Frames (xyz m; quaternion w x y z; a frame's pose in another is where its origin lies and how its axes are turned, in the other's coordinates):
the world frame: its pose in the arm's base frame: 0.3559 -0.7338 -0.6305 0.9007 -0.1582 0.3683 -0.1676
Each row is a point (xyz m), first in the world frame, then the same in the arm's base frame.
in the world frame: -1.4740 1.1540 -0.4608
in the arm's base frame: -0.7516 0.8400 -0.5148
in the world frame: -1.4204 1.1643 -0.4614
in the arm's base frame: -0.7141 0.8266 -0.5521
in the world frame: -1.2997 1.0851 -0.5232
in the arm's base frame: -0.6919 0.6954 -0.6354
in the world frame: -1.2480 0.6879 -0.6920
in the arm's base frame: -0.8517 0.2915 -0.6193
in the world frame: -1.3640 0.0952 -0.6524
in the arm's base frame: -1.0112 -0.1833 -0.2795
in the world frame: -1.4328 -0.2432 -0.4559
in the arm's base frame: -0.9794 -0.4253 0.0340
